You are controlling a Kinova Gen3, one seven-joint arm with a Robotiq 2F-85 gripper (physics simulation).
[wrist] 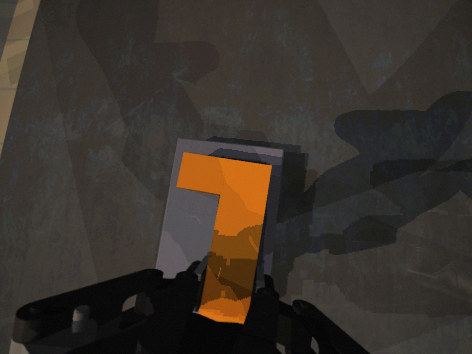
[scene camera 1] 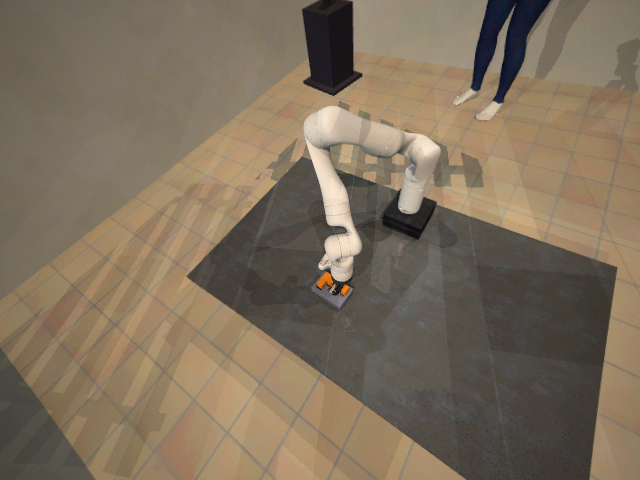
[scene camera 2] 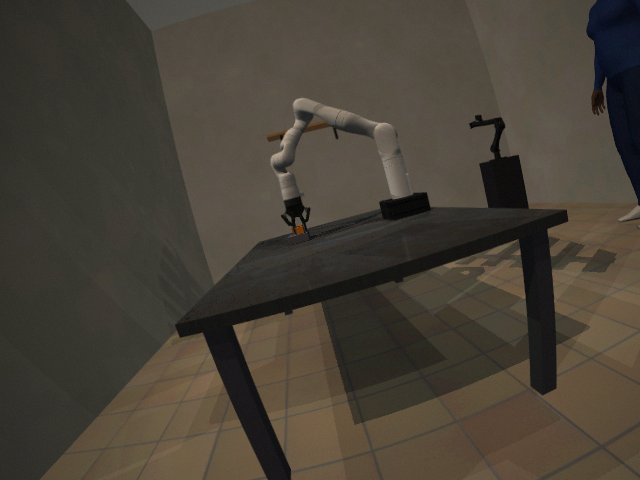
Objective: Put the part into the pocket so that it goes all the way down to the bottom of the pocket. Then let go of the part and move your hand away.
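Pixels of known places: gripper, fingertip midpoint: point(wrist: 232, 273) point(scene camera 1: 341, 289) point(scene camera 2: 301, 233); arm's base at its link origin: point(scene camera 1: 408, 205) point(scene camera 2: 402, 196).
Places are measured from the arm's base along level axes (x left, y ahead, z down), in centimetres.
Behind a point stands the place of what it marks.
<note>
The orange part point(scene camera 1: 324, 281) {x -3.0, y 49.8, z 1.2 cm} point(scene camera 2: 298, 229) {x 5.8, y 47.2, z 2.2 cm} point(wrist: 242, 197) {x -2.9, y 47.5, z 1.2 cm} has a long bar and a short arm at its far end in the wrist view. It stands up above the grey block point(scene camera 1: 330, 297) {x 2.1, y 52.2, z 4.3 cm} point(scene camera 2: 298, 239) {x 6.8, y 48.2, z 6.3 cm} point(wrist: 186, 230) {x 0.7, y 51.4, z 4.3 cm} that has the pocket. My gripper point(scene camera 1: 337, 289) {x 2.8, y 47.0, z 4.3 cm} point(scene camera 2: 297, 227) {x 2.8, y 47.0, z 4.3 cm} point(wrist: 232, 273) {x 2.8, y 47.0, z 4.3 cm} is shut on the long bar of the part, low over the block. In the wrist view a thin dark gap shows along the part's far edge and its right side. The part covers the pocket, so its floor and the part's depth in it are hidden.
The block lies on the dark table top point(scene camera 1: 434, 320) {x 34.6, y 32.6, z 7.9 cm} point(scene camera 2: 330, 258) {x 56.8, y 30.6, z 7.9 cm} point(wrist: 100, 100) {x -9.5, y 66.2, z 7.9 cm}. The arm's black base point(scene camera 1: 408, 219) {x 4.1, y 6.1, z 0.2 cm} point(scene camera 2: 404, 205) {x 9.9, y 1.4, z 3.1 cm} stands on the same table. A dark pedestal point(scene camera 1: 329, 46) point(scene camera 2: 504, 180) and a person point(scene camera 1: 509, 51) point(scene camera 2: 620, 93) are beyond the table.
</note>
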